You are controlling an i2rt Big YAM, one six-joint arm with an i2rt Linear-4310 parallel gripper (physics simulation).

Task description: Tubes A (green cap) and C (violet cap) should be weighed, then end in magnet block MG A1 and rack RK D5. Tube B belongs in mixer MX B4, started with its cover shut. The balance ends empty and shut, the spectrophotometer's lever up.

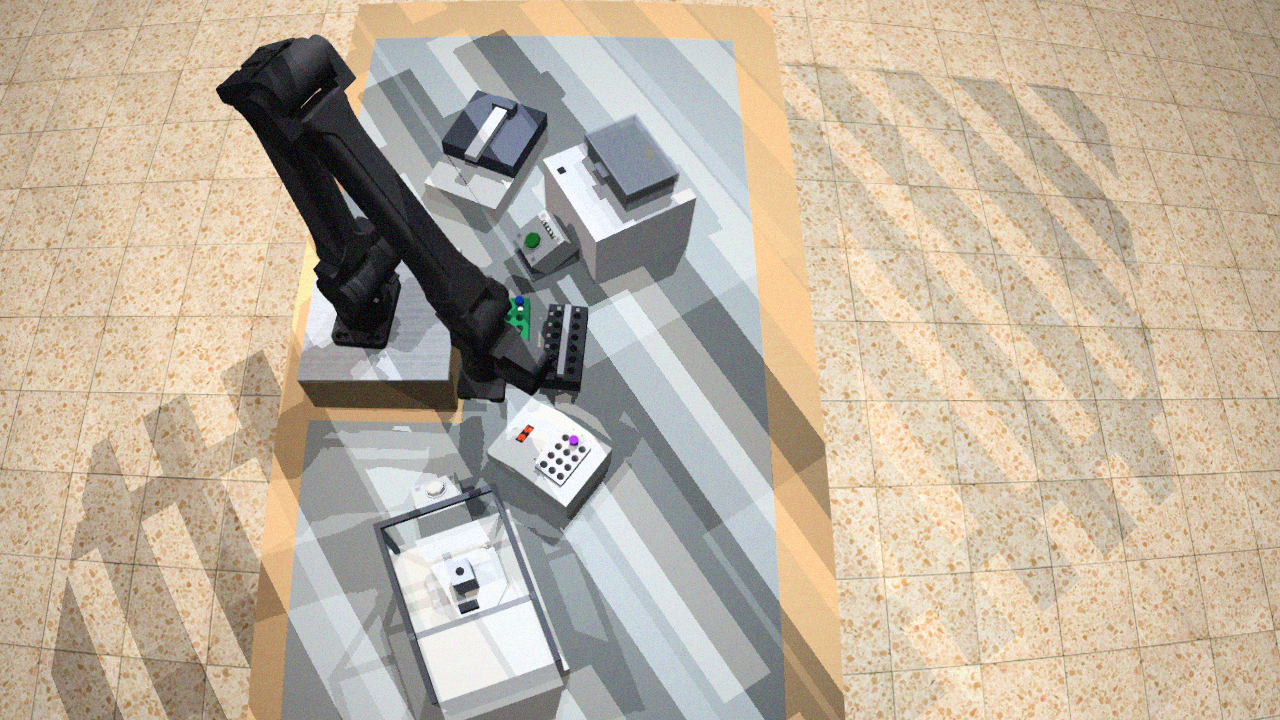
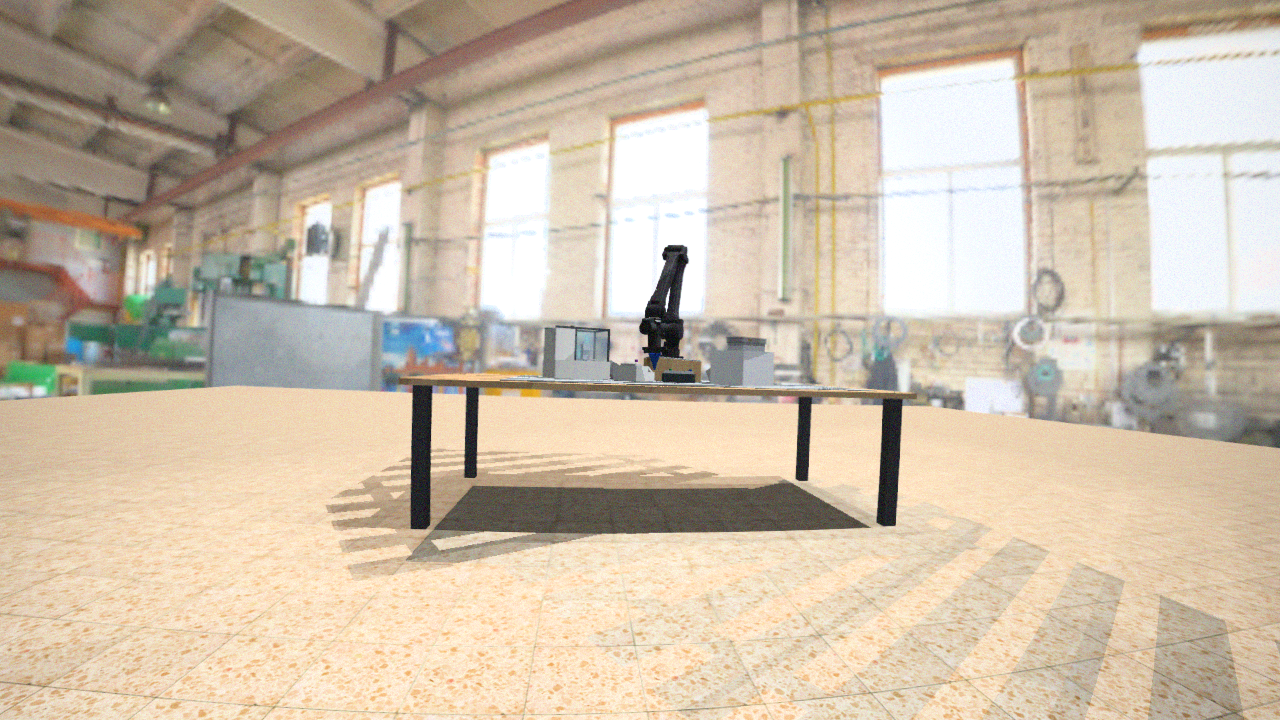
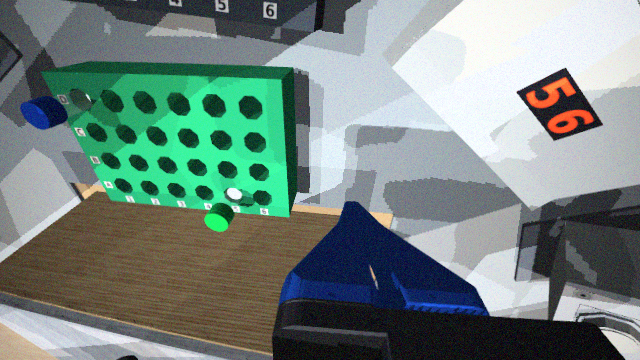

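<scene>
A green rack stands beside the arm's base. The green-capped tube sits in its A5 hole. A blue-capped tube sits in D1. A violet-capped tube stands in the white mixer, whose display reads 56. The black magnet block lies just past the green rack. My gripper is shut with nothing between its blue fingers. It hovers over the wooden plinth, right of the green-capped tube and short of the rack.
The glass-walled balance stands at the near end of the table, with a small dark holder inside. The white spectrophotometer, a green-button unit and a dark-lidded device stand at the far end. The table stands on a hall floor.
</scene>
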